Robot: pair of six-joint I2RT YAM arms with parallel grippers.
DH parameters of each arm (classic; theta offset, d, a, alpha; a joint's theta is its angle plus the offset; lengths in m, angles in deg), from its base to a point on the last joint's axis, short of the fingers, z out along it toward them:
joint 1: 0 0.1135 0.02 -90
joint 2: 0 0 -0.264 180
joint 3: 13.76 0 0.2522 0
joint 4: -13.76 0 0.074 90
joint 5: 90 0 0 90
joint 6: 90 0.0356 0 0
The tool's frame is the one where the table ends.
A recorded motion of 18 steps. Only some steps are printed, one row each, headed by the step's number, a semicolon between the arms.
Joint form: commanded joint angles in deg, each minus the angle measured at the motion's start. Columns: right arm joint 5, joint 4, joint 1, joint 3, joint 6, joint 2; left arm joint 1, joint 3, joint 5, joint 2, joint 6, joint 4.
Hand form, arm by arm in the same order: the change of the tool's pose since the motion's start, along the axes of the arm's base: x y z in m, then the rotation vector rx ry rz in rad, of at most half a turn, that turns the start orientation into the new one. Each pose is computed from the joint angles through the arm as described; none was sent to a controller.
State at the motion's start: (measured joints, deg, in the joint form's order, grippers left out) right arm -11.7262 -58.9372 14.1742 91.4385 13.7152 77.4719; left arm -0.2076 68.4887 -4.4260 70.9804 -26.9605 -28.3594
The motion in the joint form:
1: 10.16 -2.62 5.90 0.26 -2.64 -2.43; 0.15 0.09 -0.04 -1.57 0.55 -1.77
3: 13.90 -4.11 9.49 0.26 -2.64 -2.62; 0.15 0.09 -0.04 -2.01 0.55 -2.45
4: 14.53 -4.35 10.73 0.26 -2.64 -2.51; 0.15 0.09 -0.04 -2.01 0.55 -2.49
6: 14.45 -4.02 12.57 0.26 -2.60 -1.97; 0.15 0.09 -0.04 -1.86 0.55 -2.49
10: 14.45 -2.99 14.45 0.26 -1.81 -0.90; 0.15 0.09 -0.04 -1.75 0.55 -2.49
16: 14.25 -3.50 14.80 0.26 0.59 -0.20; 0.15 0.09 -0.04 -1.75 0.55 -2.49
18: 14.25 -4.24 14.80 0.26 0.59 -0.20; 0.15 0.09 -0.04 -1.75 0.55 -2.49
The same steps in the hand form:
1: -0.0216 0.0143 0.0073 -0.1487 -0.0527 0.0096; -0.0085 0.0008 0.0045 0.0086 0.0026 -0.0017
3: -0.0293 0.0253 0.0060 -0.1999 -0.0500 0.0282; -0.0110 0.0008 0.0053 0.0086 0.0068 -0.0017
4: -0.0310 0.0298 0.0053 -0.2093 -0.0490 0.0427; -0.0111 0.0008 0.0052 0.0086 0.0075 -0.0017
6: -0.0315 0.0384 0.0036 -0.2086 -0.0485 0.0755; -0.0104 0.0008 0.0046 0.0086 0.0101 -0.0017
10: -0.0290 0.0490 0.0006 -0.1996 -0.0468 0.0984; -0.0099 0.0008 0.0041 0.0086 0.0121 -0.0017
16: -0.0272 0.0519 -0.0029 -0.1807 -0.0139 0.0789; -0.0099 0.0008 0.0041 0.0086 0.0121 -0.0017
18: -0.0282 0.0514 -0.0039 -0.1865 -0.0023 0.0800; -0.0099 0.0008 0.0041 0.0086 0.0121 -0.0017

